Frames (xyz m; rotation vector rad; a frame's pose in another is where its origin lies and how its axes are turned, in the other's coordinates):
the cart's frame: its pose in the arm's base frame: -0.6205 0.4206 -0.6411 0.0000 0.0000 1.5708
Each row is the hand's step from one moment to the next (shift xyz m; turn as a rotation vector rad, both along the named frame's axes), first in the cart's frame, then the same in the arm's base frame.
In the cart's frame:
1: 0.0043 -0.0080 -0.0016 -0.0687 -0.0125 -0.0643
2: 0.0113 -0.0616 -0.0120 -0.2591 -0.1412 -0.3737
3: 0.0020 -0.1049 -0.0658 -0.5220 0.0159 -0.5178
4: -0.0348 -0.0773 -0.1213 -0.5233 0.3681 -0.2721
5: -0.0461 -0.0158 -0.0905 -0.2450 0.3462 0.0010
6: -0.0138 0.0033 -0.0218 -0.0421 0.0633 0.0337
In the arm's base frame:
1: 0.0080 0.0043 -0.0016 0.0125 -0.0687 -0.0643
2: 0.0616 0.0113 -0.0120 0.1412 -0.2591 -0.3737
3: 0.1049 0.0020 -0.0658 -0.0159 -0.5220 -0.5178
4: 0.0773 -0.0348 -0.1213 -0.3681 -0.5233 -0.2721
5: 0.0158 -0.0461 -0.0905 -0.3462 -0.2450 0.0010
6: -0.0033 -0.0138 -0.0218 -0.0633 -0.0421 0.0337

